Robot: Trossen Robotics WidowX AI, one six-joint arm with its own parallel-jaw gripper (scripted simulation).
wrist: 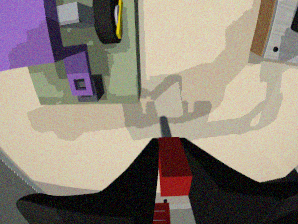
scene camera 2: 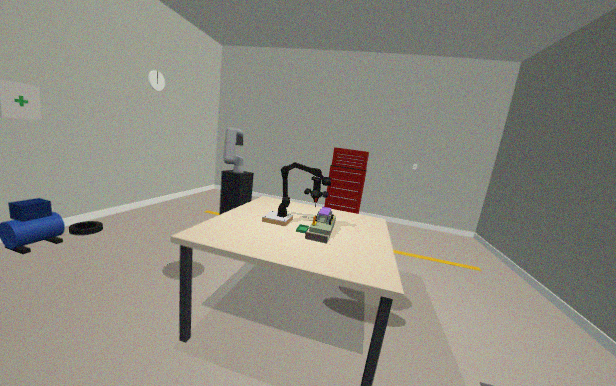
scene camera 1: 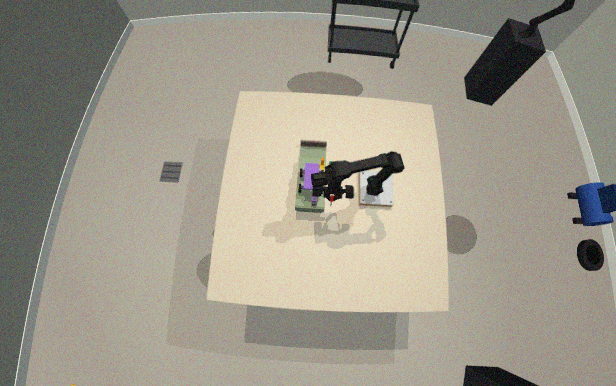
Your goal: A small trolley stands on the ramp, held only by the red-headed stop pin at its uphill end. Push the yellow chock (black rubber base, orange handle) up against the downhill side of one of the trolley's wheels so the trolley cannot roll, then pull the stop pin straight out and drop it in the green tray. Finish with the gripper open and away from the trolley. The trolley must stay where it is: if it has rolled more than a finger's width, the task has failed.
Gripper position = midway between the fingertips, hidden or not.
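Gripper (wrist: 168, 143) holding a red-headed stop pin (wrist: 175, 176).
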